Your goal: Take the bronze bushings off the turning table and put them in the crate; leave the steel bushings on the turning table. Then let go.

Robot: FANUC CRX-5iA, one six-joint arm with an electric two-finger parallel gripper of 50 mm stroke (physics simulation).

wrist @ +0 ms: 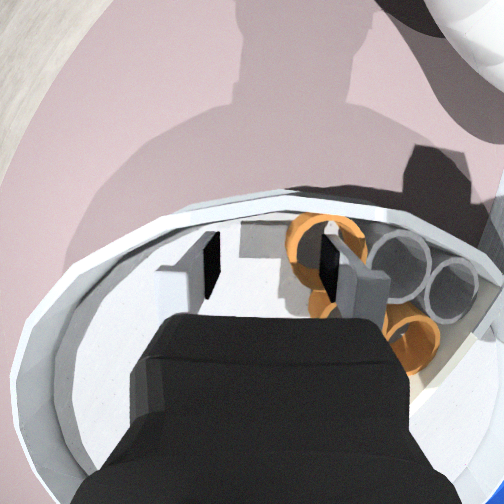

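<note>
My gripper is open and empty, hanging over the white turning table near its far rim. A bronze bushing lies just right of the gap, partly hidden behind my right finger. A second bronze bushing lies further right, and a third shows only as a sliver beside the finger. Two steel bushings lie side by side against the rim at the right. All bushings crowd one compartment bounded by a partition. The crate is not in view.
The table's raised white rim curves across the view. Beyond it is a pink mat with the arm's shadow, and bare floor at the upper left. A white robot part fills the upper right corner.
</note>
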